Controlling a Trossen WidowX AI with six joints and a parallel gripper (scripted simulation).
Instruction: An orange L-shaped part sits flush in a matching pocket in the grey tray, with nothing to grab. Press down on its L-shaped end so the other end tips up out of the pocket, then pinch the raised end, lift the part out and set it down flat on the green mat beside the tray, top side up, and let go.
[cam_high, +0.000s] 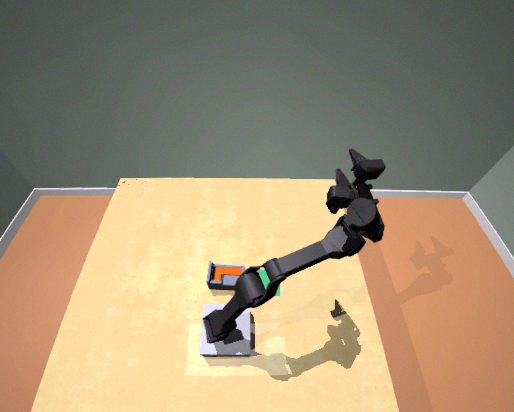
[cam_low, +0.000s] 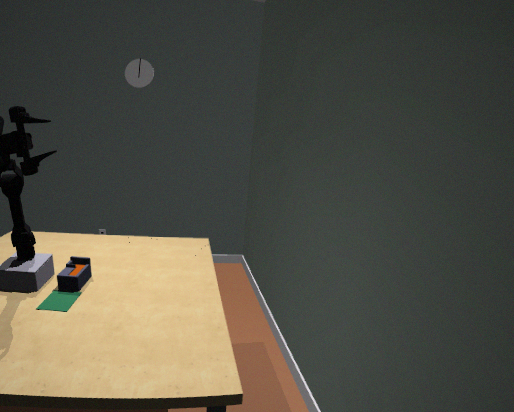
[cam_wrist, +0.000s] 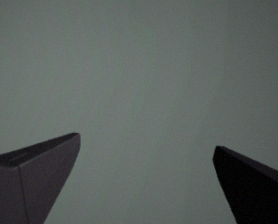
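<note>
The orange L-shaped part lies 560 mm below my gripper tip, 350 mm to the left of it and 20 mm behind it. Round my gripper tip: green mat 620 mm below, 200 mm to the left, 60 mm behind.
</note>
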